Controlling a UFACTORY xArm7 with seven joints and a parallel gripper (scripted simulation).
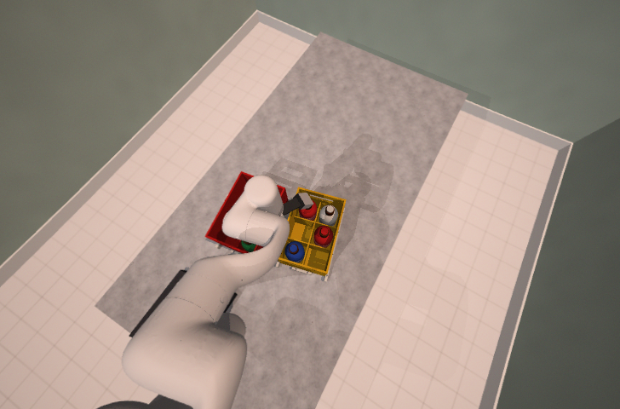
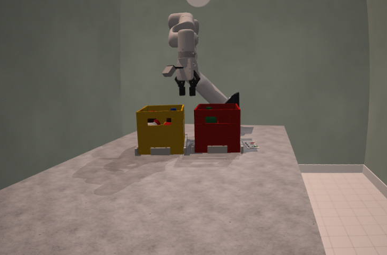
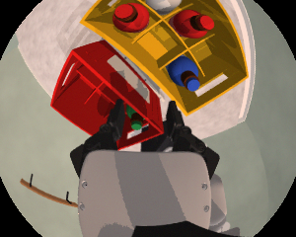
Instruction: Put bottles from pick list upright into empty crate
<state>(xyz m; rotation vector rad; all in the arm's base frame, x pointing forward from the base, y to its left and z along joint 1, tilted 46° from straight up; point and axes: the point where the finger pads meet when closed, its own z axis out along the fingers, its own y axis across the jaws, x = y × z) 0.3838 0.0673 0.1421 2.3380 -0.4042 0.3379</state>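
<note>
Right now the white bottle is 17 cm ahead of my hand, 15 cm below it and 10 cm to the right of it. Also, from my hand: blue bottle 15 cm below, 8 cm to the right, 3 cm behind; green-labelled bottle 15 cm below, 10 cm behind, 7 cm to the left; yellow crate 16 cm below, 9 cm to the right, 7 cm ahead.
</note>
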